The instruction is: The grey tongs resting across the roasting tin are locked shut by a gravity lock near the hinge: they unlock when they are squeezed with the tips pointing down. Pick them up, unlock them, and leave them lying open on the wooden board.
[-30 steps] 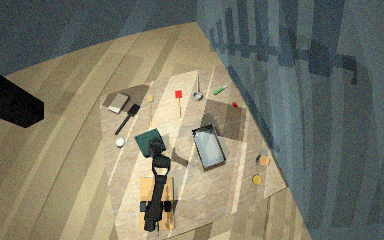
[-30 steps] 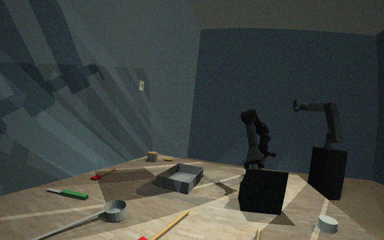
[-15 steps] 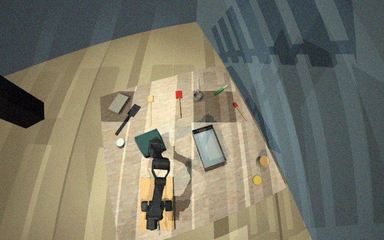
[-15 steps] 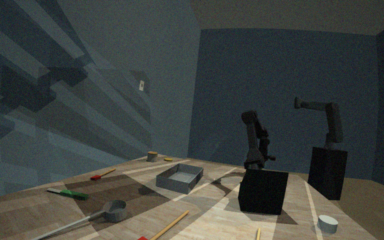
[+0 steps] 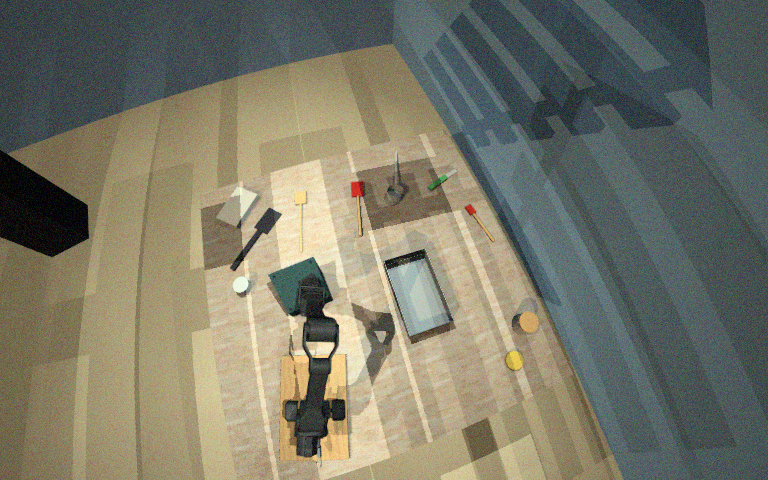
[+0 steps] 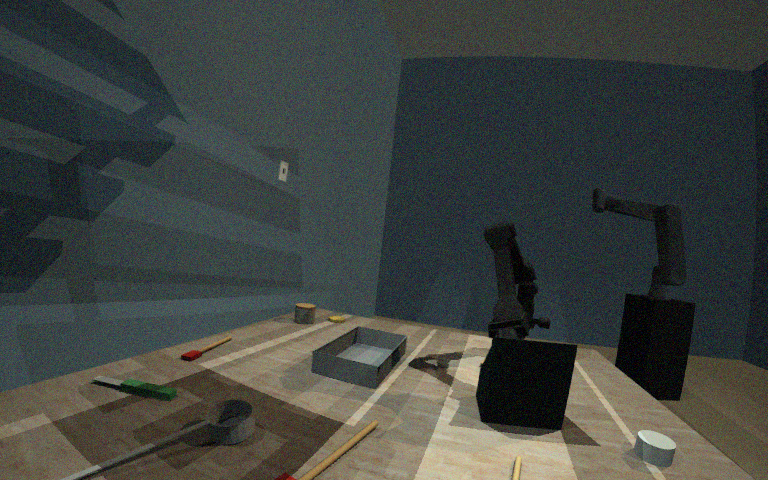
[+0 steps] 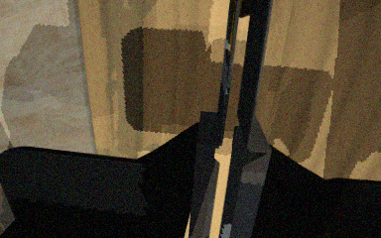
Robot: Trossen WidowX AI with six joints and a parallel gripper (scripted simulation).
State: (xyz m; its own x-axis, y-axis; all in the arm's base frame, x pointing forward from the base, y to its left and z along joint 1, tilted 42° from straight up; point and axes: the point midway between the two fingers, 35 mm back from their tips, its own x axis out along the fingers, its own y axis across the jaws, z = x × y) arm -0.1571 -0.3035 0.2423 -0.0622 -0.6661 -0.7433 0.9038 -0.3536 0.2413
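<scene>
Now: the wooden board 50 mm below my gripper tip, 30 mm behind it and 10 mm to the left of it. The rest, counted from my gripper tip: green-handled tool (910 mm ahead, 610 mm to the left, 50 mm below); roasting tin (500 mm ahead, 200 mm to the left, 20 mm below).
</scene>
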